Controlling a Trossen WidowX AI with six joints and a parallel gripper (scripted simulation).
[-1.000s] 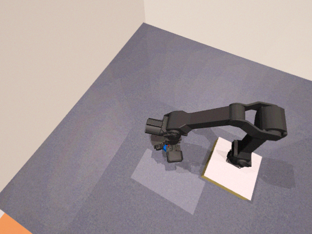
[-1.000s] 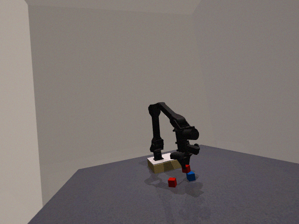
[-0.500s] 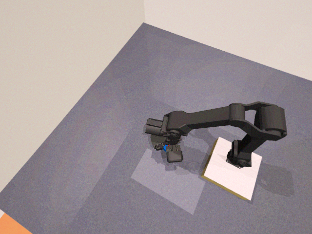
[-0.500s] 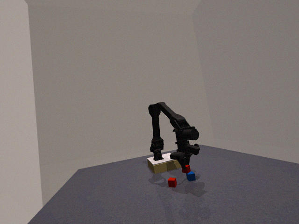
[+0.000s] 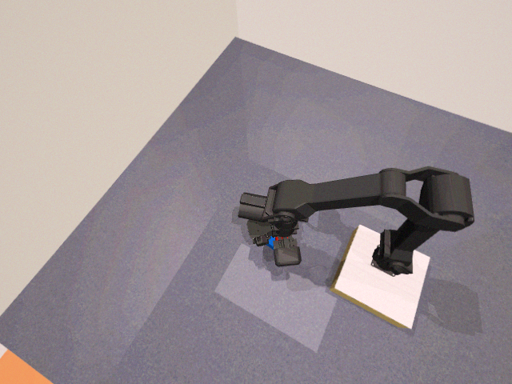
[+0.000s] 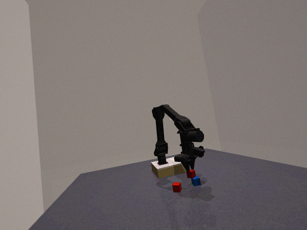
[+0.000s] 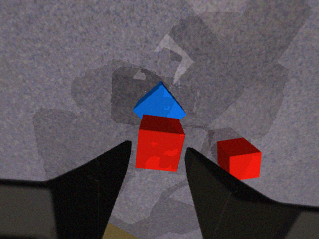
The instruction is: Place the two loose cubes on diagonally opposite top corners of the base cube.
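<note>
Right now my gripper tip is 50 mm above the blue cube, 20 mm short of it and 10 mm to the right of it.
</note>
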